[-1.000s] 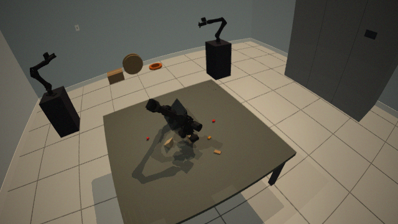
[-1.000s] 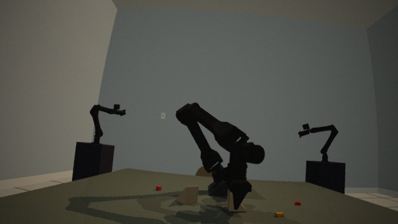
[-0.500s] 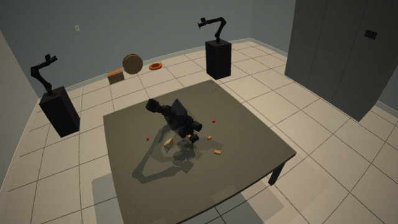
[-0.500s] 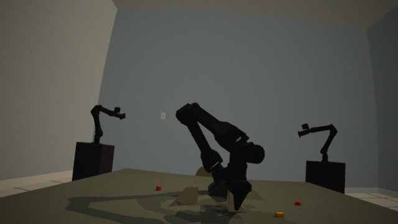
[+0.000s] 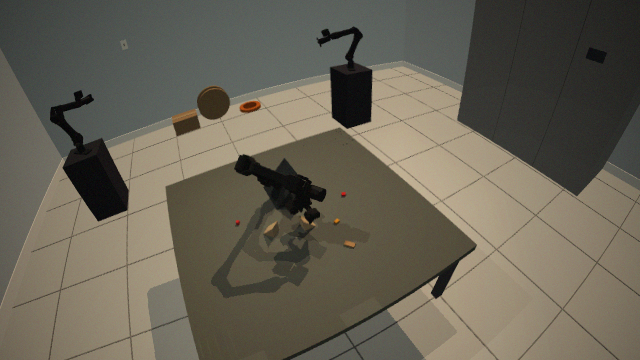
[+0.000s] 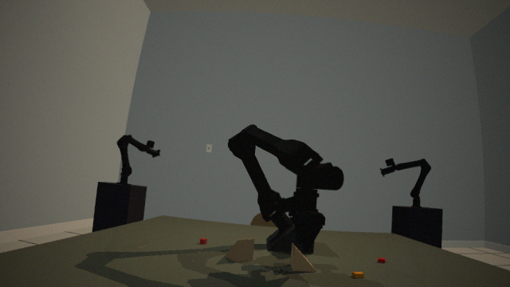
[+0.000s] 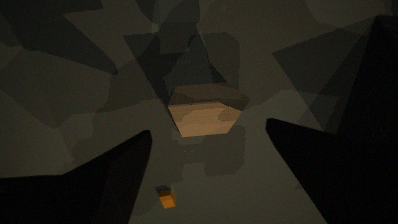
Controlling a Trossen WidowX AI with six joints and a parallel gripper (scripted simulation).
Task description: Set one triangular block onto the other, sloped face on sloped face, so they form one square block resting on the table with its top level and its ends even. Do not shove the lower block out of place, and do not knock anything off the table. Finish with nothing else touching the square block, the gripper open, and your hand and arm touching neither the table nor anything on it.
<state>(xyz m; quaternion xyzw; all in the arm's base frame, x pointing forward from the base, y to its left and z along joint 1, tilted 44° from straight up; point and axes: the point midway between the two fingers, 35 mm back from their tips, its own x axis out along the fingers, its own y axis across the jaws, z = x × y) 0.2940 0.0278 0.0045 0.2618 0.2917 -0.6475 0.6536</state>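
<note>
Right now my gripper tip is 1 cm to the left of the triangular block and 4 cm above it. Round my gripper tip: red cube (18 cm behind, 30 cm to the right, 5 cm below); orange cube (5 cm ahead, 14 cm to the left, 5 cm below); tan piece (21 cm ahead, 12 cm to the left, 5 cm below).
</note>
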